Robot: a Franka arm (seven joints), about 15 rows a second.
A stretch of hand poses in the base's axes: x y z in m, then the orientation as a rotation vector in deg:
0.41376, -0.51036, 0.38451, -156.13, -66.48, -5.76
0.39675, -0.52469, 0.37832, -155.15, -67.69, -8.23
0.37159, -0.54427, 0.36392, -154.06, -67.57, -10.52
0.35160, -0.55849, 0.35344, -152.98, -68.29, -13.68
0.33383, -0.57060, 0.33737, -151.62, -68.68, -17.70
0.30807, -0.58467, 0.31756, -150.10, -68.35, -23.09
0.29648, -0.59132, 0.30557, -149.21, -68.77, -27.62
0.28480, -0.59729, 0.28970, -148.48, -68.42, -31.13
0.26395, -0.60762, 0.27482, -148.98, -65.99, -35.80
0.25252, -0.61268, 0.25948, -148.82, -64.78, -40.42
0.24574, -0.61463, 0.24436, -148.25, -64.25, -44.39
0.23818, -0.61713, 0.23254, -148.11, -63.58, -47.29
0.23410, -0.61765, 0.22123, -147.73, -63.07, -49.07
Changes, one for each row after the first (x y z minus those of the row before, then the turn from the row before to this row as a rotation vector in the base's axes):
-0.01701, -0.01433, -0.00619, 0.96, -1.50, 0.87
-0.02516, -0.01958, -0.01440, 1.48, -1.10, 0.12
-0.01999, -0.01422, -0.01048, 1.30, -1.87, 0.55
-0.01777, -0.01211, -0.01607, 1.77, -2.31, 0.38
-0.02576, -0.01407, -0.01981, 2.35, -3.08, -0.10
-0.01159, -0.00665, -0.01199, 1.24, -2.91, 0.13
-0.01168, -0.00597, -0.01587, 1.23, -2.12, -0.26
-0.02085, -0.01033, -0.01488, 1.24, -2.72, -2.05
-0.01143, -0.00506, -0.01534, 1.06, -2.88, -1.14
-0.00678, -0.00195, -0.01512, 0.93, -2.55, -0.53
-0.00756, -0.00250, -0.01182, 0.54, -1.85, -0.68
-0.00408, -0.00052, -0.01131, 0.59, -1.09, -0.33

